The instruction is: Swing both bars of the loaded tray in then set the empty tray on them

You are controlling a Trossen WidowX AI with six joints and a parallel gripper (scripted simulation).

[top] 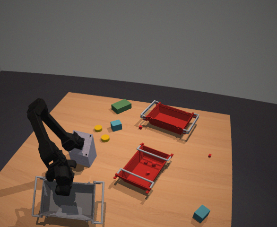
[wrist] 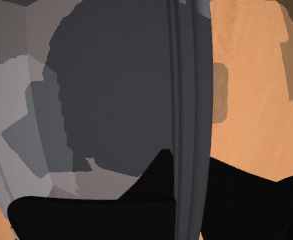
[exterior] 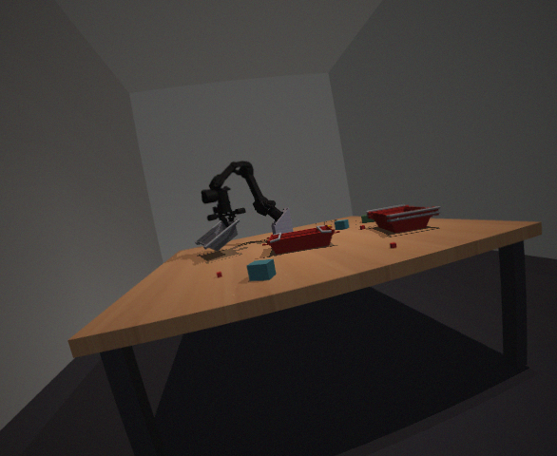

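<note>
Now: gripper tip 70 mm to the left of the grey tray and 20 mm short of it. From my gripper tip the other things lie so: tiny red cube (600 mm ahead, 500 mm to the left, 100 mm below); then green block (800 mm to the left, 80 mm below, 60 mm behind).
</note>
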